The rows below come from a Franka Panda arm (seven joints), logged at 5 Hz.
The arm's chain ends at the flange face. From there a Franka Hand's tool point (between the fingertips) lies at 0.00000 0.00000 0.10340 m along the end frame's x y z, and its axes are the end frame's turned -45 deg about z.
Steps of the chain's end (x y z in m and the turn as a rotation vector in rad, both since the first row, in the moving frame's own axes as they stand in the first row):
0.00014, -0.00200, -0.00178, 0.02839, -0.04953, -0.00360
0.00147, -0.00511, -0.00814, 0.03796, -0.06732, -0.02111
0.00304, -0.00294, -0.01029, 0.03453, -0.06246, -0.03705
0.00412, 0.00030, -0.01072, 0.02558, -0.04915, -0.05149
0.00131, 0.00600, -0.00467, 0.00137, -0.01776, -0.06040
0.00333, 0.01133, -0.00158, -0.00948, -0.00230, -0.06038
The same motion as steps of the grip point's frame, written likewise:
-0.00004, -0.00701, -0.00195, 0.05510, -0.01495, -0.00360
0.00243, -0.01024, -0.00845, 0.07444, -0.02076, -0.02111
0.00206, -0.00698, -0.01055, 0.06858, -0.01975, -0.03705
0.00084, -0.00229, -0.01088, 0.05284, -0.01667, -0.05149
-0.00456, 0.00381, -0.00469, 0.01353, -0.01159, -0.06040
-0.00650, 0.01092, -0.00158, -0.00508, -0.00833, -0.06038

